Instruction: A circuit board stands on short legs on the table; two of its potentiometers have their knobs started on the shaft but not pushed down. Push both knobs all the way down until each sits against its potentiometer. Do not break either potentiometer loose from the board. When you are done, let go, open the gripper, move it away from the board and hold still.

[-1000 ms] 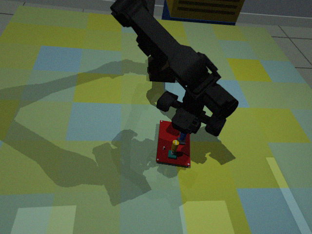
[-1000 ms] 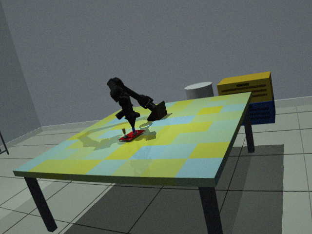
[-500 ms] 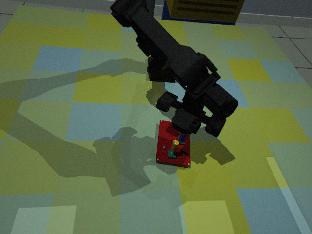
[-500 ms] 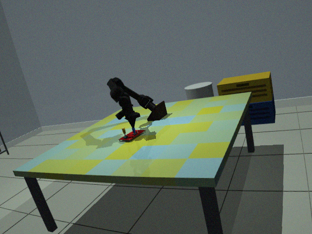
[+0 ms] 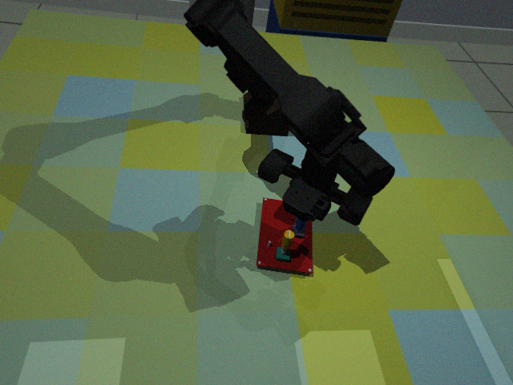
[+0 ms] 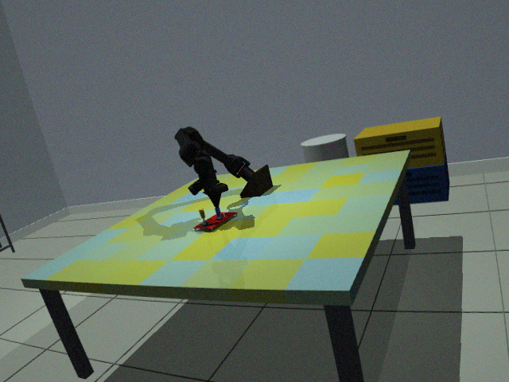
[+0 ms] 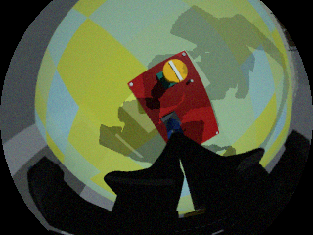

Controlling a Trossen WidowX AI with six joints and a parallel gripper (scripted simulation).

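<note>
My gripper tip is 1 cm above the blue knob. Also, from my gripper tip: yellow knob: 5 cm ahead, 4 cm to the right.
</note>
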